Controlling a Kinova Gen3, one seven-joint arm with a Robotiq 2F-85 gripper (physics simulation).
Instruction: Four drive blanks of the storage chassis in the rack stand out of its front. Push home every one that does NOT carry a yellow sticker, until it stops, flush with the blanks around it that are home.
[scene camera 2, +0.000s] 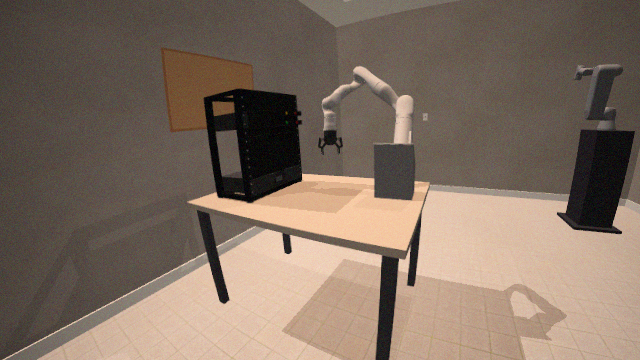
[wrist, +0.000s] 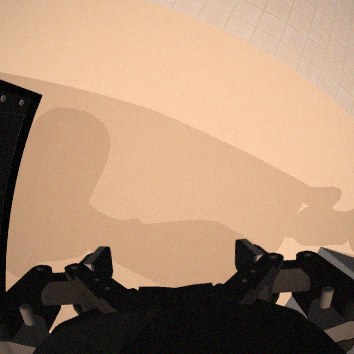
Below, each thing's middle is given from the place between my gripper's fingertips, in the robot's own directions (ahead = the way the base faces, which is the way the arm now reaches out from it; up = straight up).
Right now the black rack (scene camera 2: 270, 161) is 38 cm ahead of my hand, 20 cm to the left of it and 10 cm above it.
